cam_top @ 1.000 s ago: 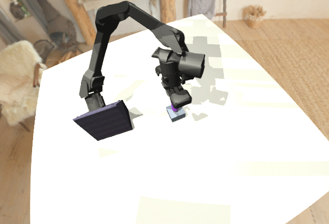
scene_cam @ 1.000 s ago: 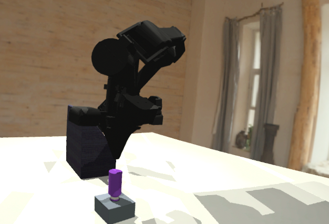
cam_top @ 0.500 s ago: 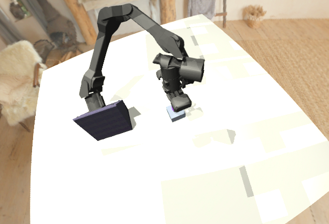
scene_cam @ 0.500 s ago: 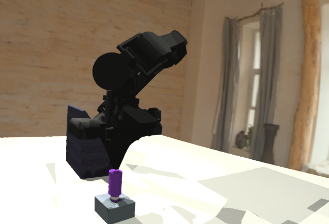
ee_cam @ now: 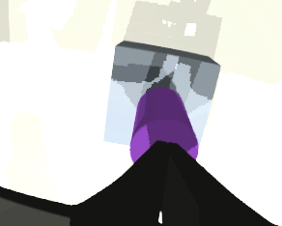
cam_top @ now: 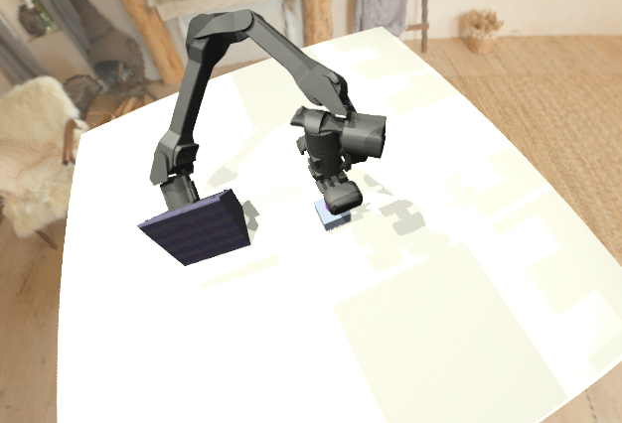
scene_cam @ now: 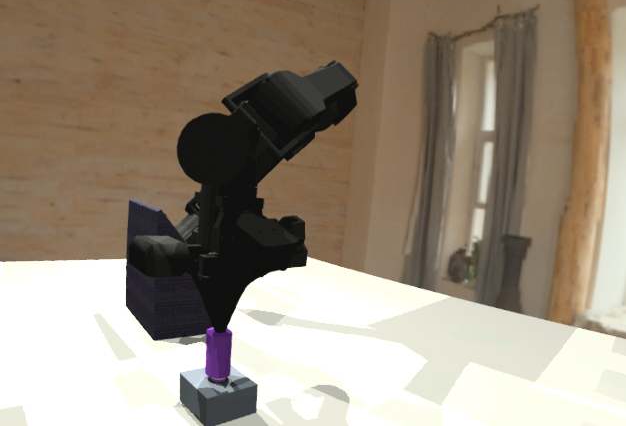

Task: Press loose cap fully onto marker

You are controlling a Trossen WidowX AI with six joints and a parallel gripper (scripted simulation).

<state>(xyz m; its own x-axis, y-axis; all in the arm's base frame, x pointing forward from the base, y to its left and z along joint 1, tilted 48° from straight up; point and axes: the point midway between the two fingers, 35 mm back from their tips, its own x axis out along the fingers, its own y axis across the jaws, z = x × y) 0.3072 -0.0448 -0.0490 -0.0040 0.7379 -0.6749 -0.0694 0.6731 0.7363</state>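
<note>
My gripper tip is 2 cm above the purple cap. The rest, counted from my gripper tip: dark grey holder block 8 cm below.
</note>
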